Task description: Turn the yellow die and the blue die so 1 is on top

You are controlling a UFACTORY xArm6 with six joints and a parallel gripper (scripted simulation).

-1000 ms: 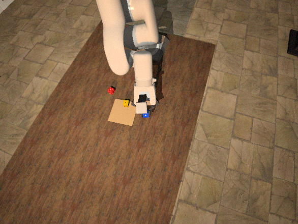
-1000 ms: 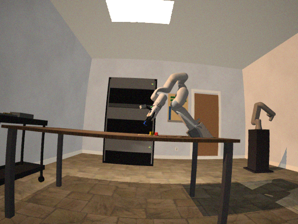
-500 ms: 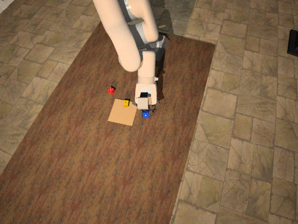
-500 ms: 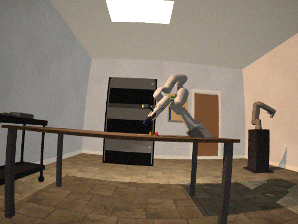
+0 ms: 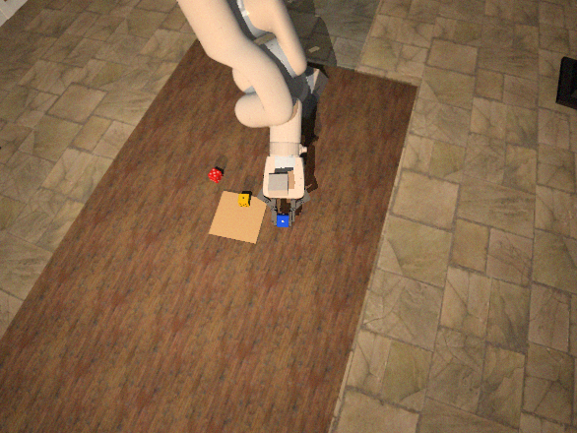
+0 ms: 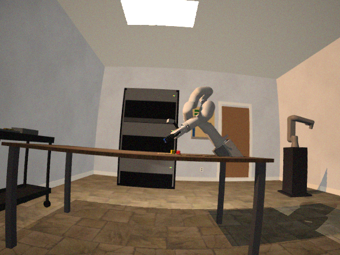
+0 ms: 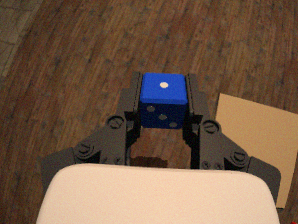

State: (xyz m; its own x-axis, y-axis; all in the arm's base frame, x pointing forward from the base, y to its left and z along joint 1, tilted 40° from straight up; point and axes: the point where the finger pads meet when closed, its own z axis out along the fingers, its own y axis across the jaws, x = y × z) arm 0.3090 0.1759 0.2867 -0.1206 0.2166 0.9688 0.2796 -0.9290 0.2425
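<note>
My hand is 10 mm short of the tan mat, 140 mm to the left of it and 110 mm above it. Also, from my hand: yellow die 30 mm behind, 150 mm to the right, 90 mm below; then red die 70 mm behind, 270 mm to the right, 90 mm below; then blue die 10 mm below.
</note>
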